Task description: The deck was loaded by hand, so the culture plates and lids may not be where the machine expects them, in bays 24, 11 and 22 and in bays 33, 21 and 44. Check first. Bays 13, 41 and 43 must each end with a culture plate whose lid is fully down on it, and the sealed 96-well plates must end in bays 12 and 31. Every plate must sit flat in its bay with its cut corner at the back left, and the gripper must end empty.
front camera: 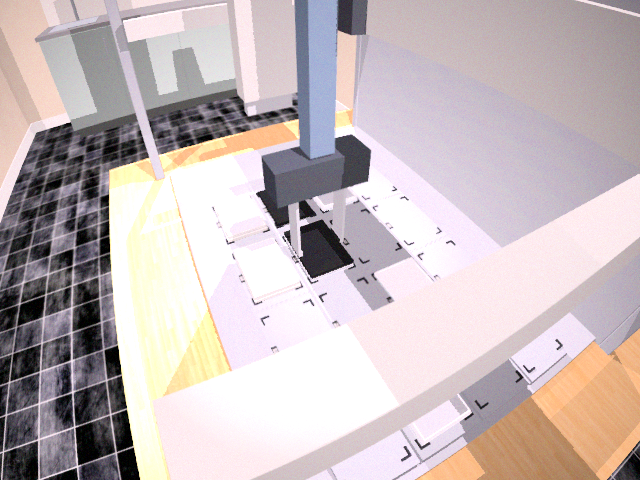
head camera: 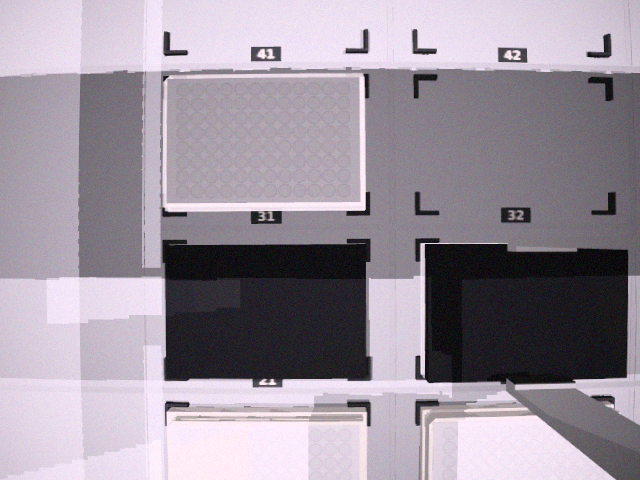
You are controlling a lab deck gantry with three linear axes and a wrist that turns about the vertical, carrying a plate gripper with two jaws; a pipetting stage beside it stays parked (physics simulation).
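Note:
My gripper is down at bay 22, its jaws against the back and front edges of a black-topped plate with a pale lower edge. The plate is in the bay; its cut corner is unclear. A black item lies in bay 21. A 96-well plate lies flat in bay 31, cut corner at the back left. White plates with faint wells stand in bay 11 and bay 12. A pale item lies further right in the front view.
A wide pale beam crosses the front view and hides part of the deck. Another pale plate or lid lies beyond it; its bay number is unreadable. The blue column rises above the gripper. Bay marks 32, 41 and 42 show.

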